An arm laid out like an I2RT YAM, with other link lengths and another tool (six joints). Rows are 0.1 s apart.
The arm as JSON. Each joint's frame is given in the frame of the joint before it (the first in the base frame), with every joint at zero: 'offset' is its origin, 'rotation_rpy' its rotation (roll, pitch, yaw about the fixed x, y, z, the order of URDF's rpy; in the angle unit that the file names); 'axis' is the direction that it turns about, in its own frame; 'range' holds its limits. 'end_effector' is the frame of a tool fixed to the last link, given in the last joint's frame.
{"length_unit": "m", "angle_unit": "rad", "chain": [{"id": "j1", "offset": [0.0, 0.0, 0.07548], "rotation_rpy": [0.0, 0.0, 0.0], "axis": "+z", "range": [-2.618, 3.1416]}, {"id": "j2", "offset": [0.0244, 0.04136, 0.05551], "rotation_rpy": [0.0, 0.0, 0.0], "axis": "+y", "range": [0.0, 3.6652]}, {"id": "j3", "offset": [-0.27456, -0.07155, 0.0], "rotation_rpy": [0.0, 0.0, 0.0], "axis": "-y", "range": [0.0, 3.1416]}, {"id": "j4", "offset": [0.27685, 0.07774, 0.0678], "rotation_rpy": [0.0, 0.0, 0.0], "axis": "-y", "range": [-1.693, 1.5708]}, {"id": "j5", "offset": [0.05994, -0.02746, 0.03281], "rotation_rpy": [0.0, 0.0, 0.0], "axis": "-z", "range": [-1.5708, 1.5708]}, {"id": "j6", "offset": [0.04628, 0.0, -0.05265], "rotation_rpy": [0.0, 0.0, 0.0], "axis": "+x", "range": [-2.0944, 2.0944]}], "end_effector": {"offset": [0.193, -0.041, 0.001], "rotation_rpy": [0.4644, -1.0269, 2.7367]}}
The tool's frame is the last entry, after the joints.
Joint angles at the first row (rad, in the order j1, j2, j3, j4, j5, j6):
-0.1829 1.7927 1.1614 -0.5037 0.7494 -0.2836
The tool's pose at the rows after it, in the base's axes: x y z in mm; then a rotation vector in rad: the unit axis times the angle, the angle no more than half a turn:
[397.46, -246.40, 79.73, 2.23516, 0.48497, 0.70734]
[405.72, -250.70, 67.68, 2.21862, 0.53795, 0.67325]
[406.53, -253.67, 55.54, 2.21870, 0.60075, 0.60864]
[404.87, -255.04, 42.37, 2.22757, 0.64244, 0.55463]
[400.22, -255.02, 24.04, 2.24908, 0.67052, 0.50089]
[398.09, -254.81, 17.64, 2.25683, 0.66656, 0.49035]
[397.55, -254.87, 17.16, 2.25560, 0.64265, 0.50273]
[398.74, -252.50, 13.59, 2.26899, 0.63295, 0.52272]
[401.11, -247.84, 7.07, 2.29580, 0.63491, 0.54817]
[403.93, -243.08, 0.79, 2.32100, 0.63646, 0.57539]
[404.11, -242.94, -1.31, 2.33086, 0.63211, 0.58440]
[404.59, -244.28, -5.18, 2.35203, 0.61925, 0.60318]
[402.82, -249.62, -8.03, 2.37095, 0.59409, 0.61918]
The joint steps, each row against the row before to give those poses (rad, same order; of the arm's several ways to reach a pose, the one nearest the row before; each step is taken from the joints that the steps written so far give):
0.0000 0.0485 0.0004 0.0308 -0.0080 -0.0344
0.0000 0.0507 0.0000 0.0600 0.0221 -0.0522
0.0000 0.0435 0.0000 0.0225 0.0233 -0.0500
0.0000 0.0393 0.0000 0.0099 0.0141 -0.0267
0.0000 0.0469 0.0000 0.0011 0.0065 -0.0065
0.0000 0.0157 0.0000 0.0000 0.0004 0.0099
0.0000 0.0011 0.0000 0.0019 -0.0008 0.0206
0.0000 0.0000 0.0000 0.0000 -0.0191 0.0111
0.0000 0.0000 0.0000 -0.0023 -0.0347 0.0038
0.0000 0.0004 0.0000 0.0004 -0.0343 0.0031
-0.0042 -0.0004 0.0000 0.0004 -0.0130 0.0007
-0.0130 0.0000 0.0034 -0.0004 -0.0282 0.0000
-0.0221 -0.0019 0.0019 0.0019 -0.0260 -0.0004

